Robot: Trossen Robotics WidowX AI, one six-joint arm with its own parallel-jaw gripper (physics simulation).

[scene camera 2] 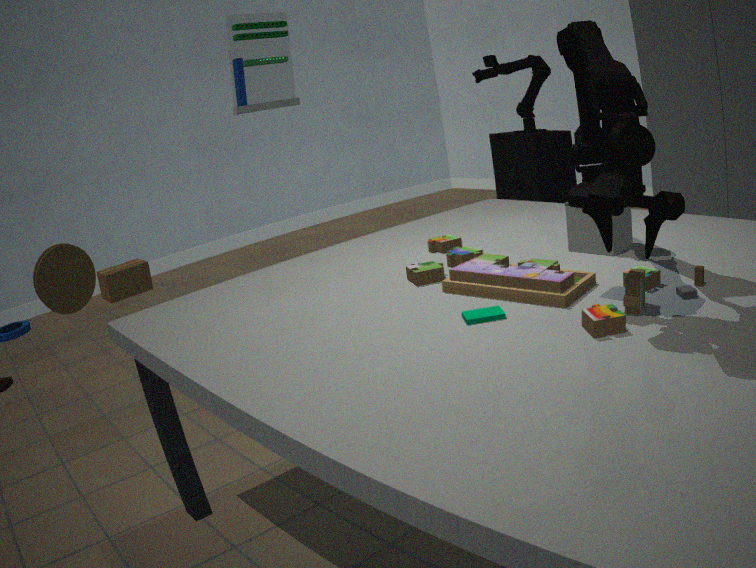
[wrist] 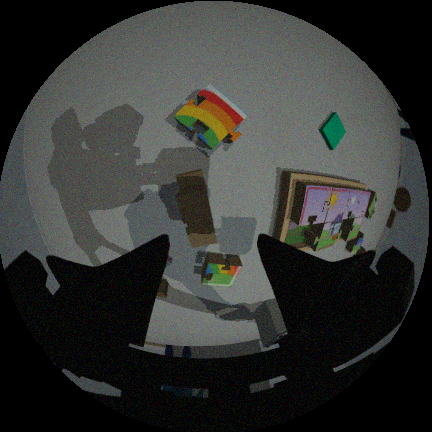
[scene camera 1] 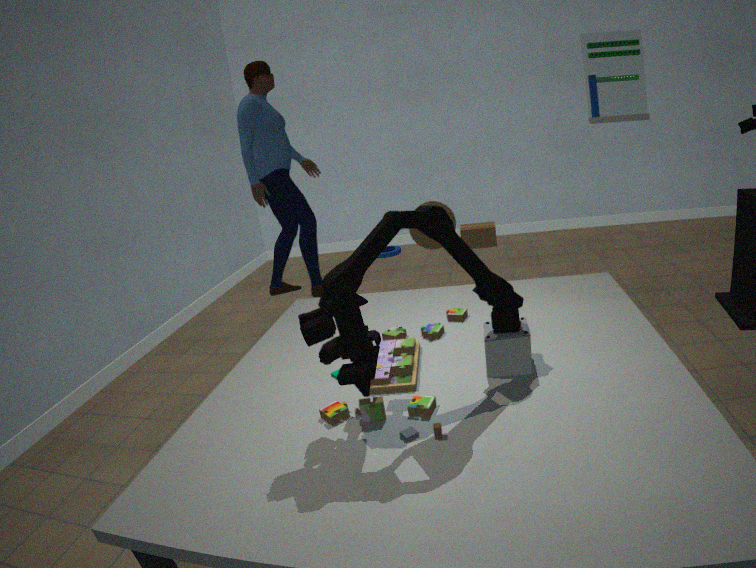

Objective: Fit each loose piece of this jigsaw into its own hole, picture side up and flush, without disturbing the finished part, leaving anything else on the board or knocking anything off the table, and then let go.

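Note:
My gripper (scene camera 2: 628, 253) (wrist: 213, 239) is open and empty, above a jigsaw piece (scene camera 1: 370, 412) (scene camera 2: 633, 291) (wrist: 196, 207) that stands on edge on the table. A rainbow piece (scene camera 1: 334, 411) (scene camera 2: 605, 320) (wrist: 212, 117) lies picture side up beside it. A green and rainbow piece (scene camera 1: 421, 406) (scene camera 2: 649, 277) (wrist: 222, 272) lies picture up nearer the arm's base. Three more pieces lie beyond the board: a green one (scene camera 1: 394, 332) (scene camera 2: 424, 271), a blue and green one (scene camera 1: 432, 331) (scene camera 2: 463, 255) and a red and green one (scene camera 1: 456, 314) (scene camera 2: 444, 243). The framed board (scene camera 1: 394, 388) (scene camera 2: 501, 296) holds the finished part (scene camera 2: 507, 271) (wrist: 320, 205), with holes along its green side.
A green block (scene camera 1: 335, 373) (scene camera 2: 483, 315) (wrist: 333, 131) lies by the board's outer side. A small grey block (scene camera 1: 408, 434) (scene camera 2: 686, 291) and a small brown peg (scene camera 1: 437, 431) (scene camera 2: 699, 275) are near the standing piece. The arm's grey base (scene camera 1: 508, 351) is on the table.

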